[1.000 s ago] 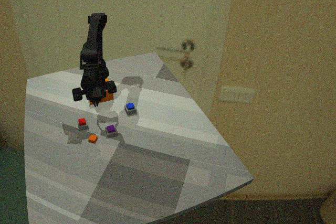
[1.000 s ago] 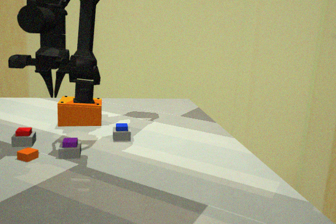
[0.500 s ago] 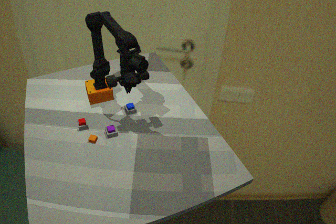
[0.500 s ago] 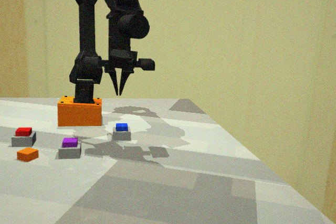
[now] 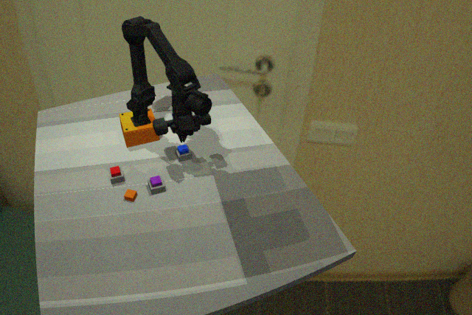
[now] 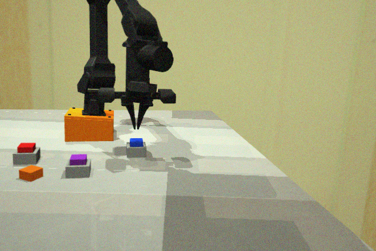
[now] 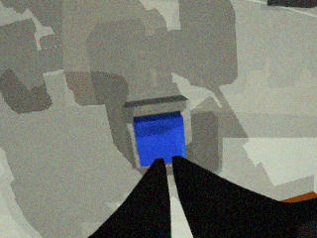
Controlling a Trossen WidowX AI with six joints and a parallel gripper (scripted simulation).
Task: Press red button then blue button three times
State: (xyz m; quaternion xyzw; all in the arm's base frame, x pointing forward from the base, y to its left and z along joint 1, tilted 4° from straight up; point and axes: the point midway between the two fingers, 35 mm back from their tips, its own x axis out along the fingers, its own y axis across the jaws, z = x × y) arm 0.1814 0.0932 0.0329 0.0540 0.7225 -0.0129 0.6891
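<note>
My gripper tip is now 3 cm above the blue button. Round my gripper tip: purple button (10 cm ahead, 14 cm to the right, 3 cm below); then orange block (11 cm ahead, 23 cm to the right, 6 cm below); then red button (25 cm to the right, 3 cm below).
</note>
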